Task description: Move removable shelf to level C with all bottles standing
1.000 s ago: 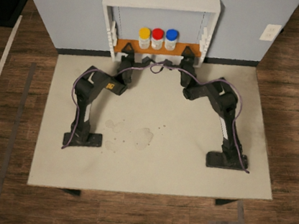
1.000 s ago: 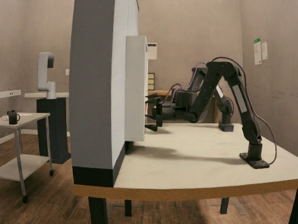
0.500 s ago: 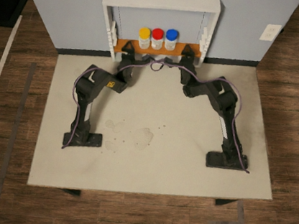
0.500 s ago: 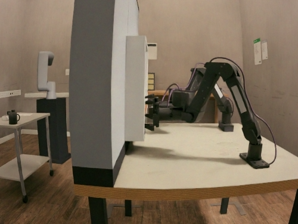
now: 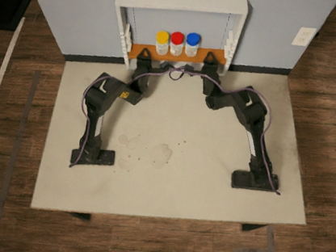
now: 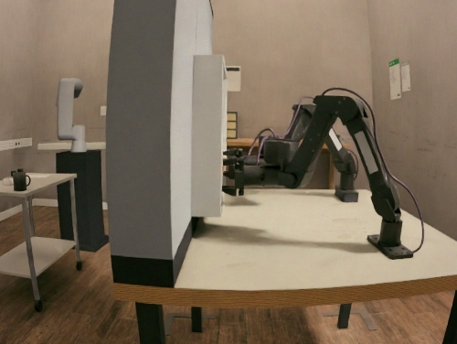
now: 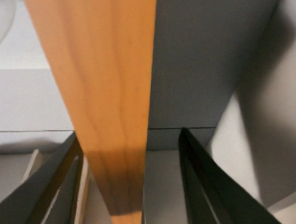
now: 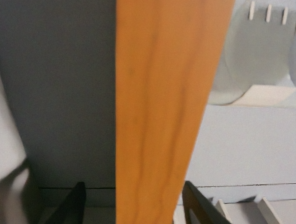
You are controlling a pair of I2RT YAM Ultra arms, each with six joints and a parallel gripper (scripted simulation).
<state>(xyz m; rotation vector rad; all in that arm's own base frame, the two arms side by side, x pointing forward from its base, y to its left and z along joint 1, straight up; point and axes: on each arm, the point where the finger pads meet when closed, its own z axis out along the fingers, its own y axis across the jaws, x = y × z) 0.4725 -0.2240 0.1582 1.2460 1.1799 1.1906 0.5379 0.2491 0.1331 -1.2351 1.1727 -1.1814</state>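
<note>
Now: the yellow-capped bottle 20 mm ahead of my left hand, 80 mm to the right of it and 60 mm above it. Also, from my left hand: wall rack 20 mm ahead, 150 mm to the right, 120 mm above; then removable shelf 20 mm ahead, 150 mm to the right; then red-capped bottle 30 mm ahead, 140 mm to the right, 60 mm above.
Right now the blue-capped bottle is 90 mm to the left of my right hand and 60 mm above it. From my right hand the other things lie so: wall rack: 10 mm behind, 150 mm to the left, 110 mm above; removable shelf: 10 mm behind, 150 mm to the left; red-capped bottle: 160 mm to the left, 60 mm above.
</note>
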